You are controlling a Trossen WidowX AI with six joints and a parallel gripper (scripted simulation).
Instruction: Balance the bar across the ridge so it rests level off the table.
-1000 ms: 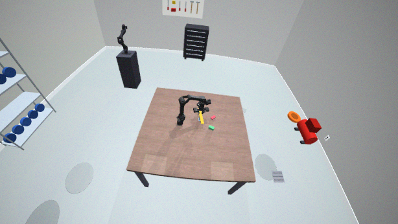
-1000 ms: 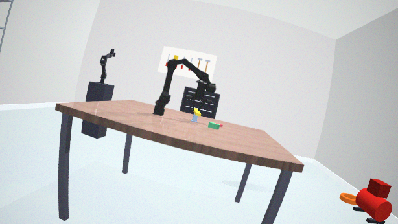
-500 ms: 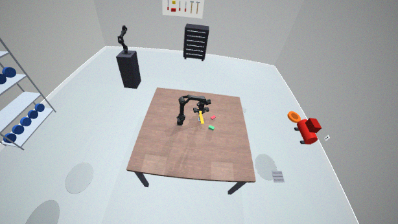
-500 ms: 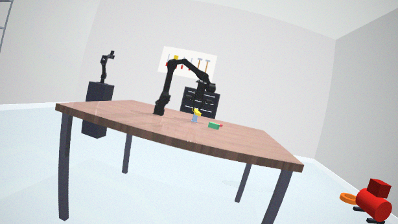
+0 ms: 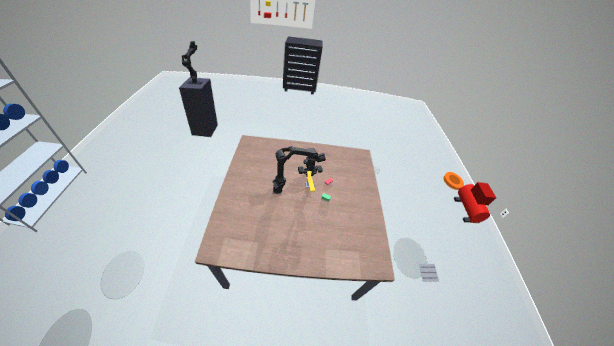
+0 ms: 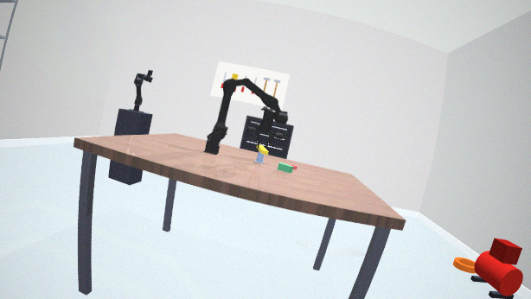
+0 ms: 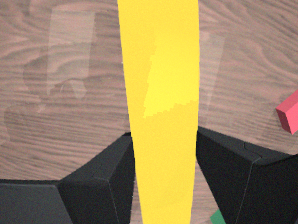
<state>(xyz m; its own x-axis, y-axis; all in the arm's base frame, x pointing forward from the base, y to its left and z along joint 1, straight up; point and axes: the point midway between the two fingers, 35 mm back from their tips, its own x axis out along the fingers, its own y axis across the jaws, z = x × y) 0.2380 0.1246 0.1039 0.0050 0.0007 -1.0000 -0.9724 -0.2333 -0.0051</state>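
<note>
Right now my gripper tip is 3 cm to the left of the yellow bar and 1 cm short of it. Round my gripper tip: red block: 17 cm ahead, 6 cm below, 3 cm to the left; green block: 15 cm to the right, 15 cm ahead, 5 cm below.
</note>
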